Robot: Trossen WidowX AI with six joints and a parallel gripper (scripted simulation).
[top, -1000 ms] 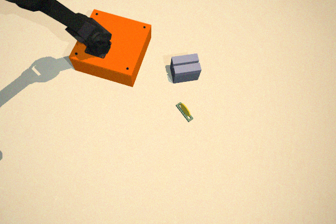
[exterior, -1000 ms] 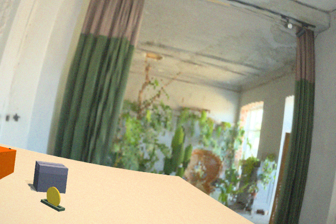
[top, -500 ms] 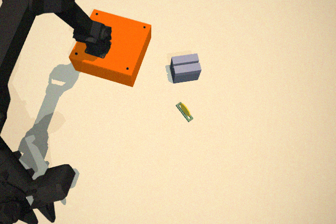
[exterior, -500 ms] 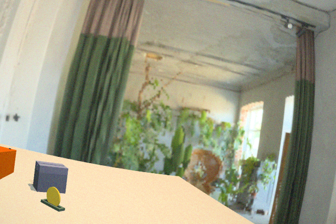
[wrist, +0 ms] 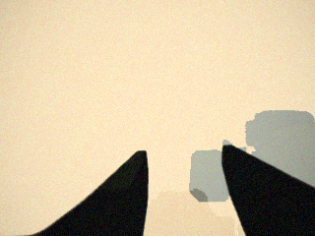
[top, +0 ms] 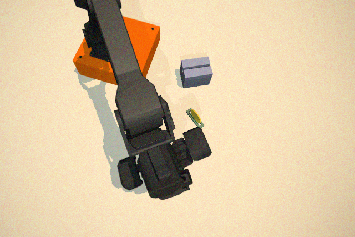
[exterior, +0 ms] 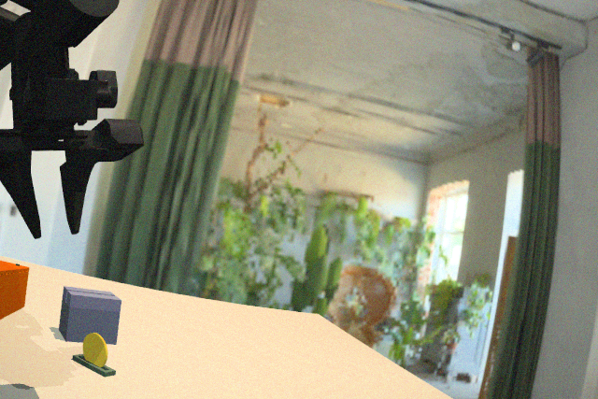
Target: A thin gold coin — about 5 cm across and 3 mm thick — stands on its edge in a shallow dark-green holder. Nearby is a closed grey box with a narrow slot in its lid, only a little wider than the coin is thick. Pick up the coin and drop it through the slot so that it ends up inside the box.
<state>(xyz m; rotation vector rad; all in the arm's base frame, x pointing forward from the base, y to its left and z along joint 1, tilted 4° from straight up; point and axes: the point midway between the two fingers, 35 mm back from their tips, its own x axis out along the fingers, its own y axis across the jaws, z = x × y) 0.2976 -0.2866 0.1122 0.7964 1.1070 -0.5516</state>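
The coin lies 200 mm to the left of my gripper tip, 160 mm below it and 10 mm ahead of it.
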